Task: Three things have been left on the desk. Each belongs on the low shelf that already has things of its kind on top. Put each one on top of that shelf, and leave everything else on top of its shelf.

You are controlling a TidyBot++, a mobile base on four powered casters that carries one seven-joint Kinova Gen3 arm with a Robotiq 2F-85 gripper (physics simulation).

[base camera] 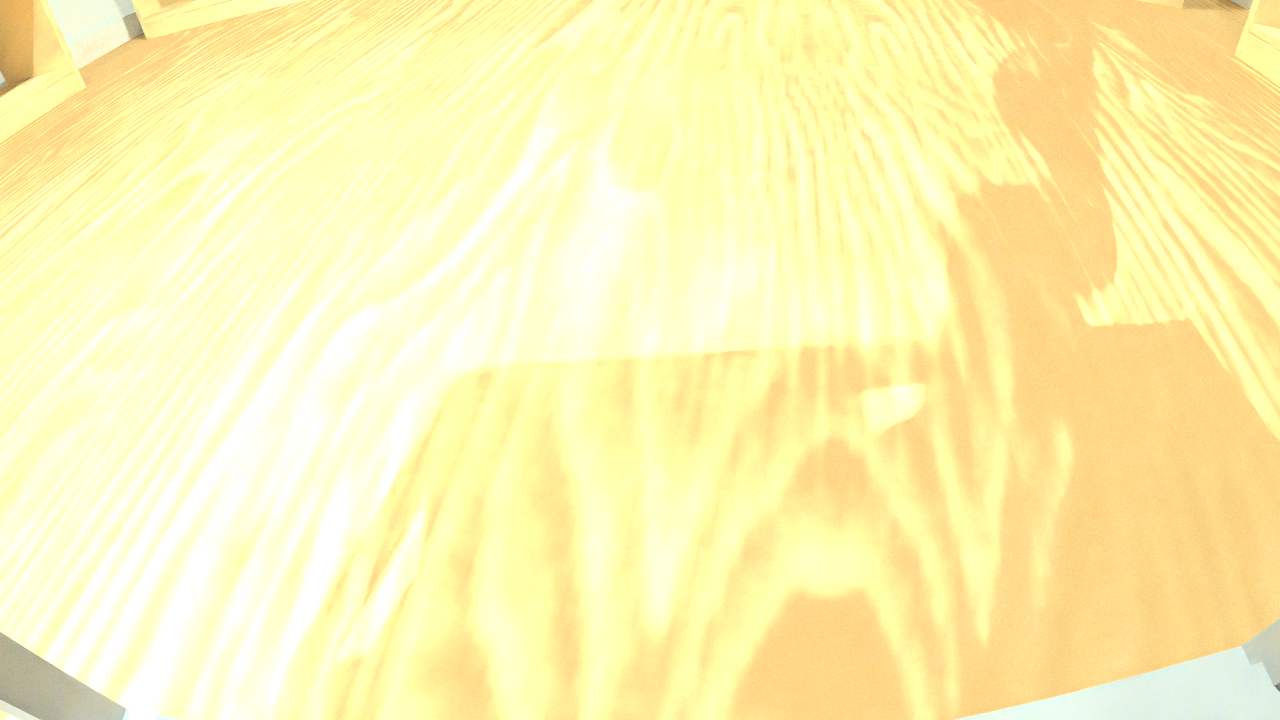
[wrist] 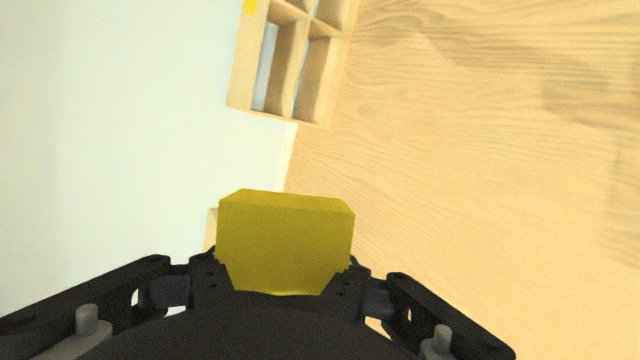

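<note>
My gripper (wrist: 285, 256) is shut on a yellow block (wrist: 286, 240), held between its two black fingers in the lower middle of the wrist view. A low wooden shelf (wrist: 244, 70) with open compartments stands at the upper left of the wrist view, away from the block. A small yellow thing (wrist: 250, 6) is on its top board, cut off by the view's upper edge. Part of another wooden shelf (wrist: 210, 227) shows just left of the held block, mostly hidden behind the block and gripper. The desk does not show in either view.
In the base view, low wooden shelf parts stand at the far left (base camera: 40, 100), upper left (base camera: 192, 16) and upper right (base camera: 1260, 55). The wooden floor (base camera: 626, 268) (wrist: 475, 175) has shadows across it. A pale wall (wrist: 125, 125) runs along the left in the wrist view.
</note>
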